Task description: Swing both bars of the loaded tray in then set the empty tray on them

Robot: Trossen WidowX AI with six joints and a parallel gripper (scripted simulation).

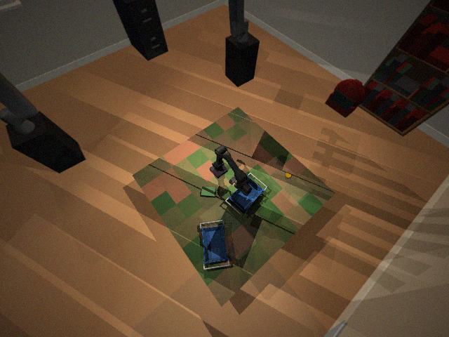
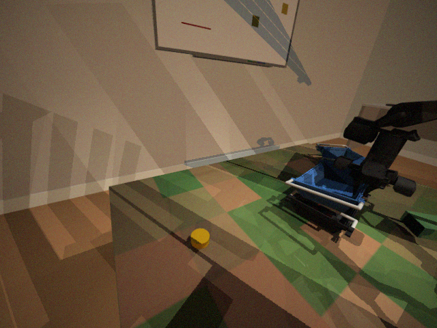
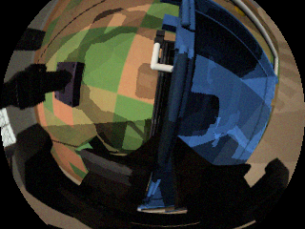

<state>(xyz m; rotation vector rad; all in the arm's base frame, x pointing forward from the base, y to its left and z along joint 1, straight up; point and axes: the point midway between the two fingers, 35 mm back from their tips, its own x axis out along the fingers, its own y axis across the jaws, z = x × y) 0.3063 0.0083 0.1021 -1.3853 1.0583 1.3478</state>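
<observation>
Now: the blue tray 7 cm ahead of my gripper tip, 2 cm to the left of it and 2 cm above it. From my gripper tip the other things lie so: yellow disc (47 cm to the left, 13 cm ahead, 8 cm below); green block (21 cm to the right, 16 cm behind, 7 cm below).
</observation>
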